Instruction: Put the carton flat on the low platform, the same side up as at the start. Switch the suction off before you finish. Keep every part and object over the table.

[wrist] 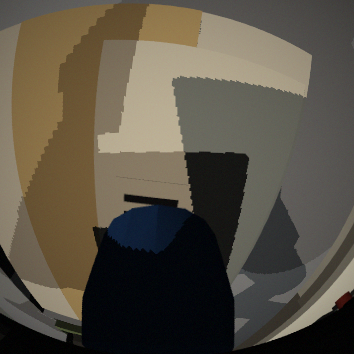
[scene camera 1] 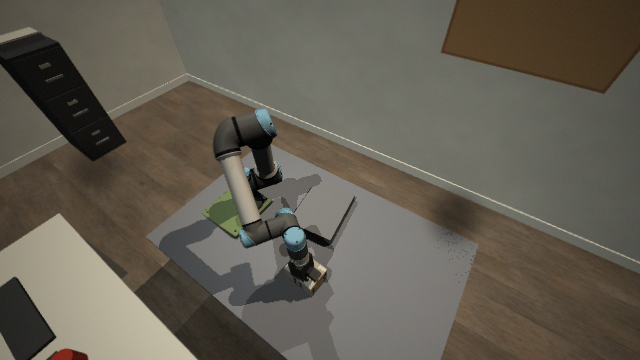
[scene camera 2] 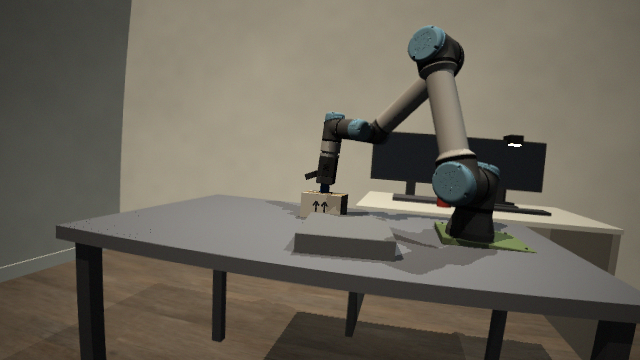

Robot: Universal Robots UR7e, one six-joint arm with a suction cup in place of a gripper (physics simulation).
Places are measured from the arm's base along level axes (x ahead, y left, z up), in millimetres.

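Pixels of known places: end effector, tool point: (wrist: pixel 160 223); arm's base, origin of the base link: (scene camera 2: pixel 469 236).
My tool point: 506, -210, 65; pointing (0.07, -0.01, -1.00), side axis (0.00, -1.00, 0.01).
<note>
For each thing: its top centre in the pictures, then the offset to it from my tool point, as dx, dy, dz. Level surfaces: height alone.
- carton, middle of its top: (wrist: pixel 93 261) (scene camera 2: pixel 325 193) (scene camera 1: pixel 305 268) -9, +24, +12
- low platform, middle of its top: (scene camera 2: pixel 346 224) (scene camera 1: pixel 323 207) -127, +373, -33
- grey table, its level: dz -81
The carton (scene camera 1: pixel 320 282) (scene camera 2: pixel 336 204) (wrist: pixel 150 105) is a small cream box with a tan tape strip on top. It stands upright on the table, with two black arrows pointing up on the side seen in scene camera 2. My gripper, a blue suction cup (scene camera 2: pixel 325 189) (wrist: pixel 157 230), touches the carton's top face and is on it; the contact edge is partly hidden in the wrist view. The low platform (scene camera 1: pixel 327 212) (scene camera 2: pixel 345 246) is a flat grey slab on the table, apart from the carton, between it and scene camera 2.
The arm's base stands on a green plate (scene camera 1: pixel 220 216) (scene camera 2: pixel 505 242) beside the platform. The grey table (scene camera 1: pixel 400 280) (scene camera 2: pixel 200 240) has open edges all round. A white desk (scene camera 1: pixel 100 300) (scene camera 2: pixel 565 217) with monitors stands beyond the table.
</note>
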